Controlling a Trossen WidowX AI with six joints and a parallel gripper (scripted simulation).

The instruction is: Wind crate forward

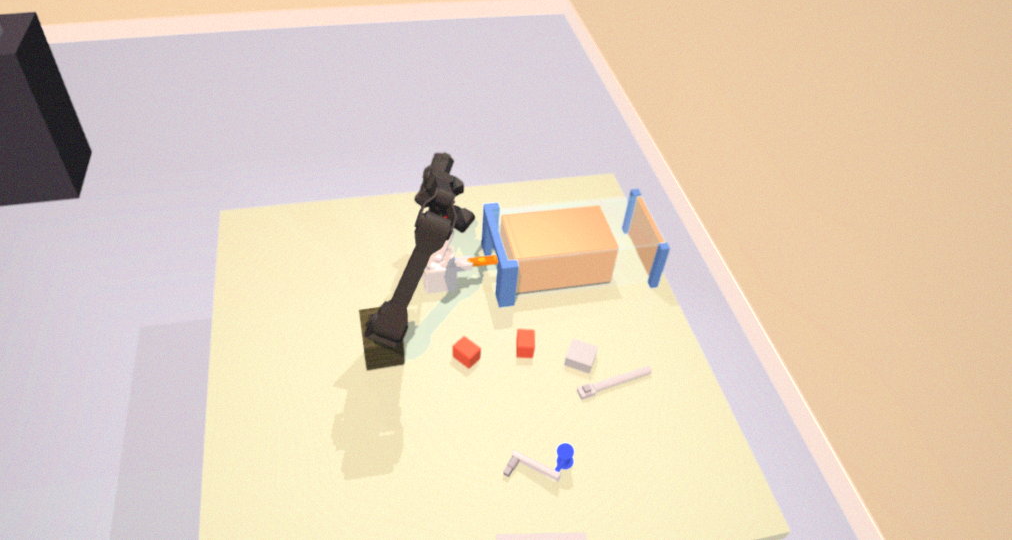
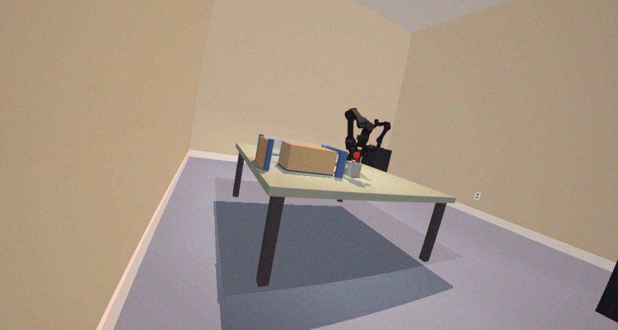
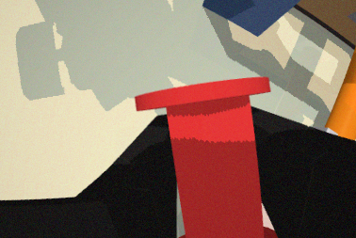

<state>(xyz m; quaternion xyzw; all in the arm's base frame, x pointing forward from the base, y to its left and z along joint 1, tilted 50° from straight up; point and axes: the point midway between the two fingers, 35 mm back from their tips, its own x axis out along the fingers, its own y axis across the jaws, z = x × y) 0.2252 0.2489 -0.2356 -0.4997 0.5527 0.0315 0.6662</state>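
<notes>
The red-knobbed handle lies 4 cm to the right of my gripper tip, 3 cm below it and 3 cm behind it. Round my gripper tip: winch: 11 cm to the right, 10 cm below, 7 cm behind; then red spool grip: 1 cm to the right, 1 cm behind; then blue steel frame: 10 cm to the right, 10 cm ahead, 3 cm below.
</notes>
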